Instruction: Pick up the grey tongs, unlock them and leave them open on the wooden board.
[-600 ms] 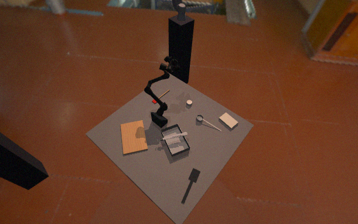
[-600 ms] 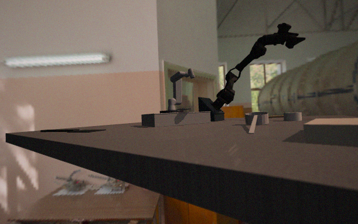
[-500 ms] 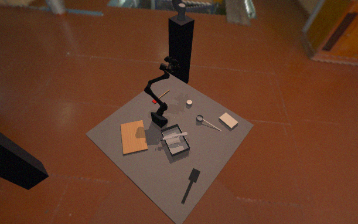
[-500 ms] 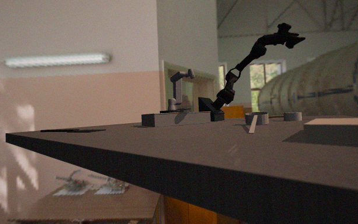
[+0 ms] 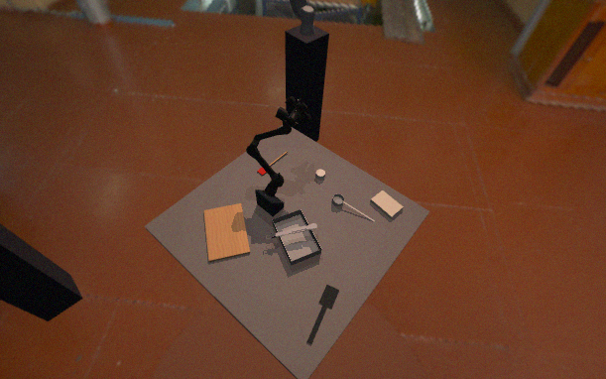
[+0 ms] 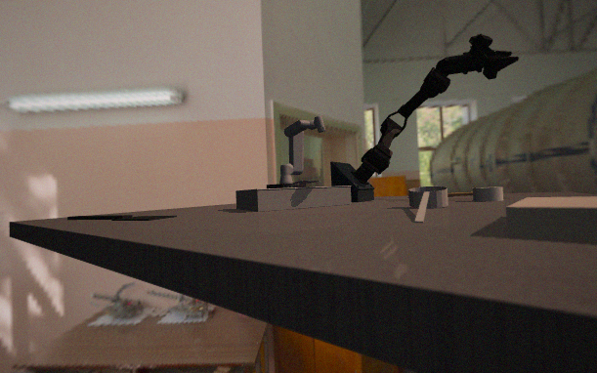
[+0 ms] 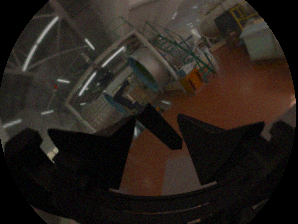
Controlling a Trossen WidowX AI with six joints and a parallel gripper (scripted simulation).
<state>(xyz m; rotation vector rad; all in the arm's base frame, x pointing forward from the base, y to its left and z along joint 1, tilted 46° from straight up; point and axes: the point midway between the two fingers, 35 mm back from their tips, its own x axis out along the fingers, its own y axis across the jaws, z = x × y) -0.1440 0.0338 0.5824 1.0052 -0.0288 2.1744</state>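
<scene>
Right now the roasting tin is 520 mm ahead of my gripper tip, 530 mm to the right of it and 420 mm below it. From my gripper tip the other things lie so: beige block 740 mm ahead, 90 mm to the left, 440 mm below; wooden board 190 mm ahead, 810 mm to the right, 450 mm below; black spatula 930 mm ahead, 710 mm to the right, 450 mm below.
</scene>
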